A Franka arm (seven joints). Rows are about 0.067 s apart.
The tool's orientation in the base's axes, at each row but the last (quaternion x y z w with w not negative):
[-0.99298 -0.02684 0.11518 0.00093]
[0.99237 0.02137 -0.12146 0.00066]
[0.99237 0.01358 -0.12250 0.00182]
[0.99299 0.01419 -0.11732 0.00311]
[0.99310 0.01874 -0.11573 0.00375]
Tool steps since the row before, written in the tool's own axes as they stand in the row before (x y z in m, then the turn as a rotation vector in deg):
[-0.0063 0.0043 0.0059 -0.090 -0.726 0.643]
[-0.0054 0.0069 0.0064 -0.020 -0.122 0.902]
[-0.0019 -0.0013 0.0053 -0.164 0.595 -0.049]
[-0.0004 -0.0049 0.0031 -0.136 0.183 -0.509]
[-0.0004 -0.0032 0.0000 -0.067 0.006 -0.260]
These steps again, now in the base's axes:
[-0.0072 -0.0047 -0.0043 -0.273 0.717 -0.600]
[-0.0065 -0.0072 -0.0049 -0.242 0.115 -0.870]
[-0.0032 0.0012 -0.0047 -0.131 -0.599 0.088]
[-0.0013 0.0049 -0.0029 -0.008 -0.182 0.527]
[-0.0005 0.0032 0.0001 -0.005 -0.005 0.268]

